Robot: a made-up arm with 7 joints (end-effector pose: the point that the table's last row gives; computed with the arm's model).
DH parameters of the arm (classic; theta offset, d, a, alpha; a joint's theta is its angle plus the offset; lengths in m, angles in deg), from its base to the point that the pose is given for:
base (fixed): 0 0.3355 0.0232 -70
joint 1: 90 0.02 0.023 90
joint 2: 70 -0.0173 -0.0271 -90
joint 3: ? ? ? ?
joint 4: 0 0.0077 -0.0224 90
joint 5: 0 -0.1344 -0.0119 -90
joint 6: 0 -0.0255 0.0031 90
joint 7: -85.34 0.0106 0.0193 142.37
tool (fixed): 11.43 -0.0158 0 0
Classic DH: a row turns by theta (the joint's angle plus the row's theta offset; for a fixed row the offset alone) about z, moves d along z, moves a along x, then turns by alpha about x.
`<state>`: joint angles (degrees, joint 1 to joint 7).
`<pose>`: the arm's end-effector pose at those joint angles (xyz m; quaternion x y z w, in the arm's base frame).
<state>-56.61 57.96 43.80 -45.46 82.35 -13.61 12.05</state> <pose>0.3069 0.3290 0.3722 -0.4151 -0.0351 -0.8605 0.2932</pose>
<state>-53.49 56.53 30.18 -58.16 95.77 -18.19 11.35</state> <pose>0.3186 0.2954 0.3680 -0.3577 0.0455 -0.8946 0.2639</pose>
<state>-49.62 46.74 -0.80 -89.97 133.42 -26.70 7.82</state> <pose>0.3510 0.1796 0.3164 0.2927 -0.1950 0.9297 0.1091</pose>
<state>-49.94 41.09 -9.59 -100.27 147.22 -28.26 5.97</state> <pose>0.3570 0.1333 0.2976 0.2834 -0.2174 0.8861 0.2954</pose>
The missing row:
joint 3: -90 -0.3257 0.0625 -90
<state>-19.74 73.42 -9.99 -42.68 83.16 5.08 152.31</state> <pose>0.2274 0.3976 0.2038 0.3700 0.3695 0.8059 0.2775</pose>
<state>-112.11 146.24 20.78 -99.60 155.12 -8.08 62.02</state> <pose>-0.2338 0.2179 0.4554 0.3896 0.5464 -0.7335 0.1079</pose>
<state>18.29 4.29 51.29 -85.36 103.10 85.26 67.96</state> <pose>-0.0066 0.2150 -0.0192 0.4514 0.1607 0.5505 0.6837</pose>
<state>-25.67 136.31 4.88 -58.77 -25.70 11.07 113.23</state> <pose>0.0829 0.3011 0.6403 -0.4594 0.3367 -0.1876 0.8003</pose>
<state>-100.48 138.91 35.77 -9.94 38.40 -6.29 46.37</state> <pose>-0.1826 0.3607 0.4885 -0.1335 -0.3402 -0.7385 0.5666</pose>
